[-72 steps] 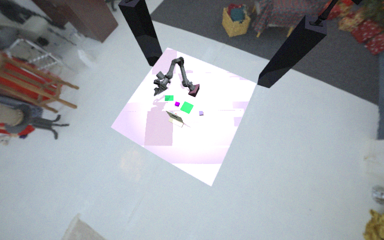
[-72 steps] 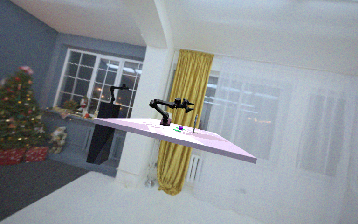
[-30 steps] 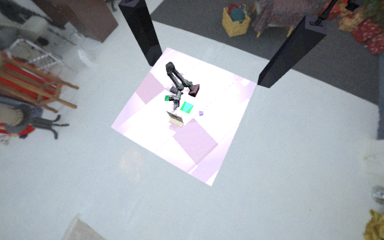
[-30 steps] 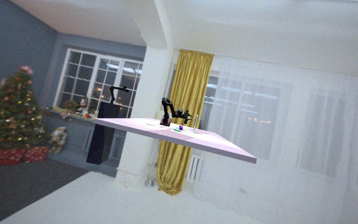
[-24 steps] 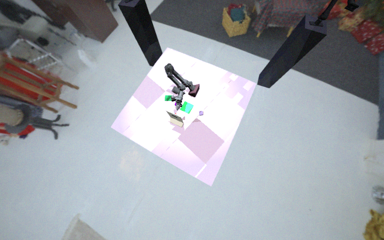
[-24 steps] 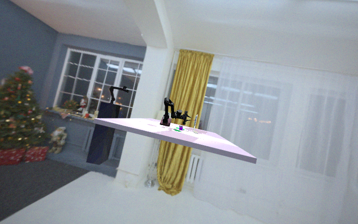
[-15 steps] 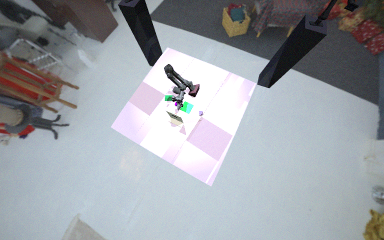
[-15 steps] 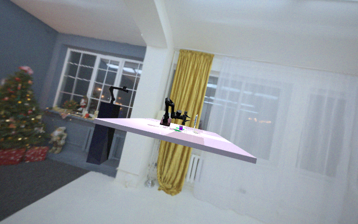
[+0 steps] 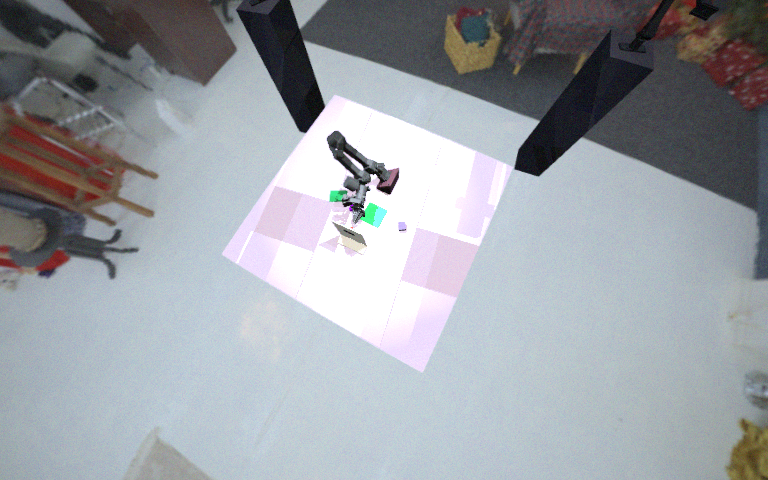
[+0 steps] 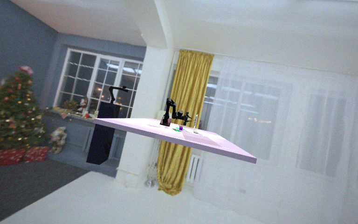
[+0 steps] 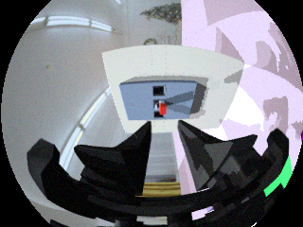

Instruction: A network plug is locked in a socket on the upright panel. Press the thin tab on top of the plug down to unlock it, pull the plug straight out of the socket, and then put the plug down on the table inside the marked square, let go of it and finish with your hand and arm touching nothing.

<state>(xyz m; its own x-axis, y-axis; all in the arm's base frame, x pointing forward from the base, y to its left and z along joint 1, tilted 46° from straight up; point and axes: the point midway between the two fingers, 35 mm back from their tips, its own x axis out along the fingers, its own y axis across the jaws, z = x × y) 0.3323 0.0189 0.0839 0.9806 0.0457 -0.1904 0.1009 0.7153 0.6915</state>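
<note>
My gripper tip is now 60 mm short of the upright panel, 10 mm to the left of it and 50 mm above it. Round my gripper tip: green marked square: 130 mm behind, 50 mm to the left, 160 mm below.
</note>
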